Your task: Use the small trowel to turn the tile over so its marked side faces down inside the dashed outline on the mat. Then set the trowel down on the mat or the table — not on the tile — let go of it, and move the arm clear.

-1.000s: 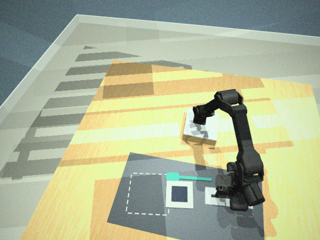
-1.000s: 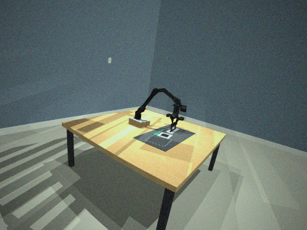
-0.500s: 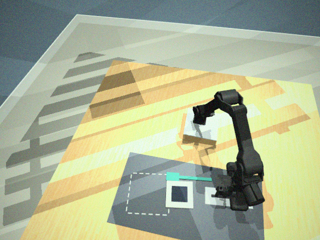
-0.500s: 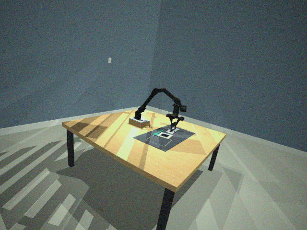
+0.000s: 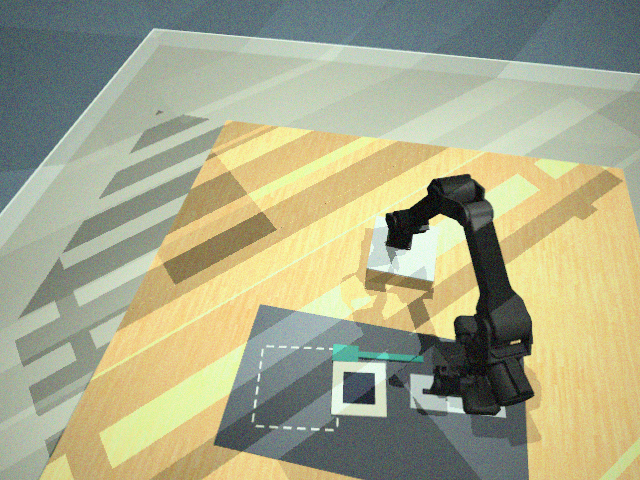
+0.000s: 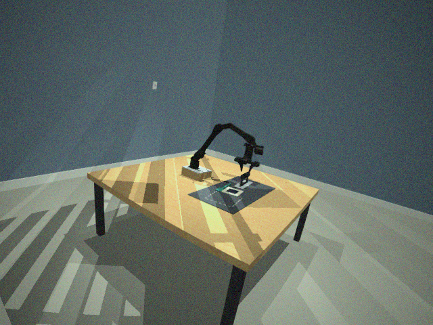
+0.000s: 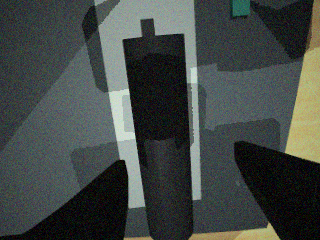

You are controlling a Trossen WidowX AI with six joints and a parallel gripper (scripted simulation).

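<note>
The mat lies 50 mm ahead of my gripper tip, 170 mm to the right of it and 110 mm below it. Round my gripper tip: tile 40 mm ahead, 210 mm to the right, 90 mm below; then teal trowel 40 mm behind, 200 mm to the right, 90 mm below.
</note>
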